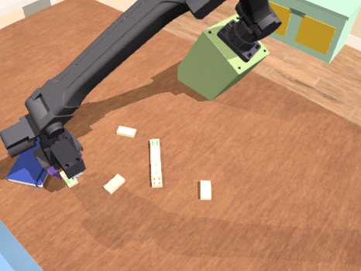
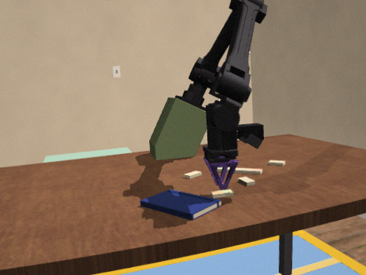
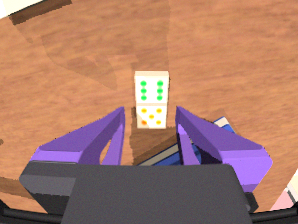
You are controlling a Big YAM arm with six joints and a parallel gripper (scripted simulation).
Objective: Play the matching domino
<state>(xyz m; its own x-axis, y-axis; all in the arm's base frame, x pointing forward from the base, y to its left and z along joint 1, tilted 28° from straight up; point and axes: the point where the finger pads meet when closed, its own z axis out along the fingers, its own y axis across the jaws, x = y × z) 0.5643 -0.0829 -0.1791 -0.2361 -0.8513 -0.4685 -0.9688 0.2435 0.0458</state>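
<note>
My gripper is now 20 mm short of the book, 120 mm to the left of it and 20 mm above it.
</note>
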